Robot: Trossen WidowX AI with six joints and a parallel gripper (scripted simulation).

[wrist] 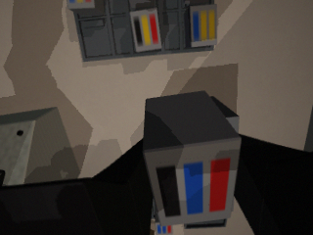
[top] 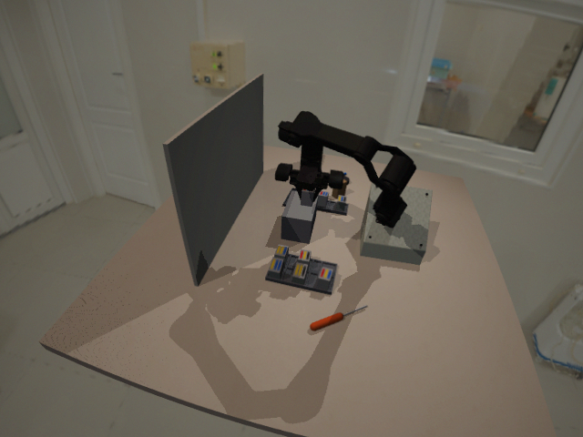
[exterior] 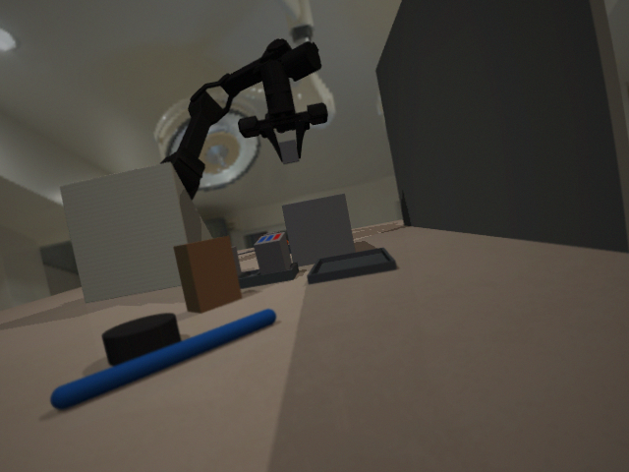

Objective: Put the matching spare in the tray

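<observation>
The dark shallow tray is 8 cm ahead of my gripper tip, 28 cm to the right of it and 20 cm below it. Also, from my gripper tip: mounted unit: 4 cm ahead, 10 cm to the right, 15 cm below; tall dark panel: 28 cm ahead, 10 cm to the right, 2 cm above; grey spare block: 3 cm above.
</observation>
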